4 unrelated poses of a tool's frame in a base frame.
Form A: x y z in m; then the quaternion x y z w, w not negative.
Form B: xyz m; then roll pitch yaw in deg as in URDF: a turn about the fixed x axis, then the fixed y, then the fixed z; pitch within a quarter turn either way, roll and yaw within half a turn. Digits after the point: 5 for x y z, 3 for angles.
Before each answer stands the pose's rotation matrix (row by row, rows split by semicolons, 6 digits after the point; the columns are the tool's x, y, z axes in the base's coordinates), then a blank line. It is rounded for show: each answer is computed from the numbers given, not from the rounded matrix.
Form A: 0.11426 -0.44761 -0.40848 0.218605 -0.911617 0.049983 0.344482
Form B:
-0.667088 -0.433005 -0.606218; -0.364132 0.899427 -0.241742; 0.649924 0.059480 -0.757668

0.11426 -0.44761 -0.40848 175.511 -40.536 -151.372
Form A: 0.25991 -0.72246 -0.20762 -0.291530 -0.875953 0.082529 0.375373
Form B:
-0.548210 0.448775 -0.705738; 0.572692 0.816398 0.074282; 0.609499 -0.363448 -0.704568

0.25991 -0.72246 -0.20762 -152.713 -37.553 133.749
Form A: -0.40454 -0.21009 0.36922 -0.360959 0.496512 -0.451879 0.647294
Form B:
0.098562 0.226556 0.968998; -0.943438 0.331028 0.018567; -0.316559 -0.916020 0.246369

-0.40454 -0.21009 0.36922 -74.946 18.455 -84.036
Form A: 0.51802 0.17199 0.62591 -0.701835 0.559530 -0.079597 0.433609
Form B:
0.361180 -0.716369 0.596963; -0.854425 0.002183 0.519571; -0.373507 -0.697719 -0.611295

0.51802 0.17199 0.62591 -131.223 21.932 -67.085
